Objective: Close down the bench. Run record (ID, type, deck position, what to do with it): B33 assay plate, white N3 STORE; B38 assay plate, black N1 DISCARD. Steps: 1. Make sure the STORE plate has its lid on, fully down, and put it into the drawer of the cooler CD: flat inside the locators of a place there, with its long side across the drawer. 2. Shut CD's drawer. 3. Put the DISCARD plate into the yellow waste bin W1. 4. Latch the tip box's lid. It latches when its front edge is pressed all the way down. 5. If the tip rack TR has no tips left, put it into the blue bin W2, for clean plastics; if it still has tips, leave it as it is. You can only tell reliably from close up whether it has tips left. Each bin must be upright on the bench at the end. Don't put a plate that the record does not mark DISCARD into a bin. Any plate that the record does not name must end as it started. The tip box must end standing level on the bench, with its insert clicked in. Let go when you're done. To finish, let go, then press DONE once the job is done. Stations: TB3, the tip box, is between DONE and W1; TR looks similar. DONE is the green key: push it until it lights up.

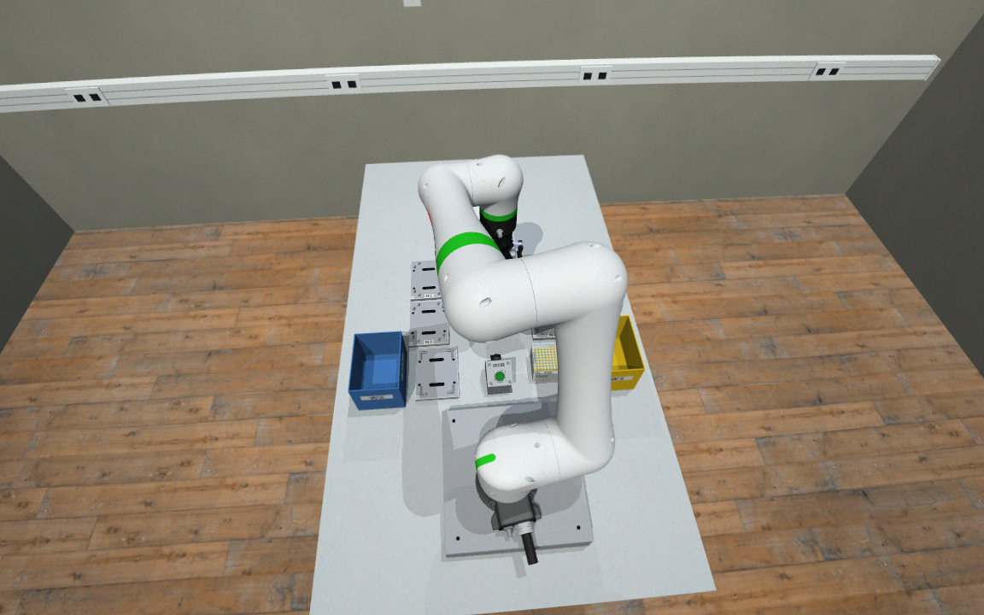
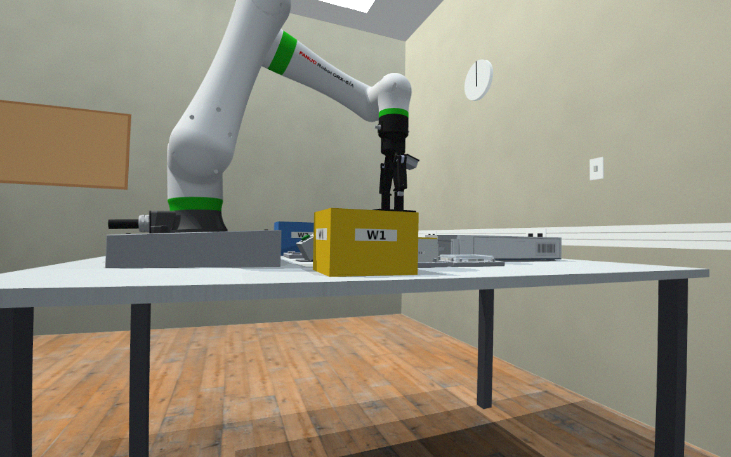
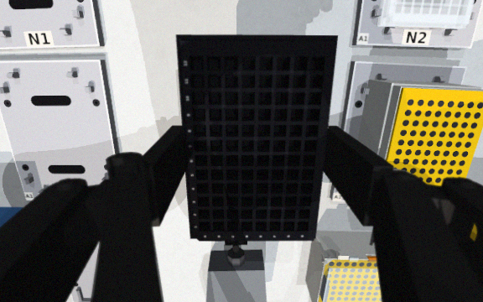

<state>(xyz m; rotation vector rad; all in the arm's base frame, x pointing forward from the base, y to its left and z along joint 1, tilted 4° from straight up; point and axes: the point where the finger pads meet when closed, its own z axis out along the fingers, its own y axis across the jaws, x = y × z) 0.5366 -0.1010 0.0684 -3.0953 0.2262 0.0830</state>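
Now: hand 250 mm past the yellow bin W1, 270 mm to the left of it and 130 mm above it. The rest, counted from my hand: nest N4: 60 mm behind, 160 mm to the right, 160 mm below; then tip rack TR: 60 mm behind, 160 mm to the right, 110 mm below; then black assay plate: 20 mm below.
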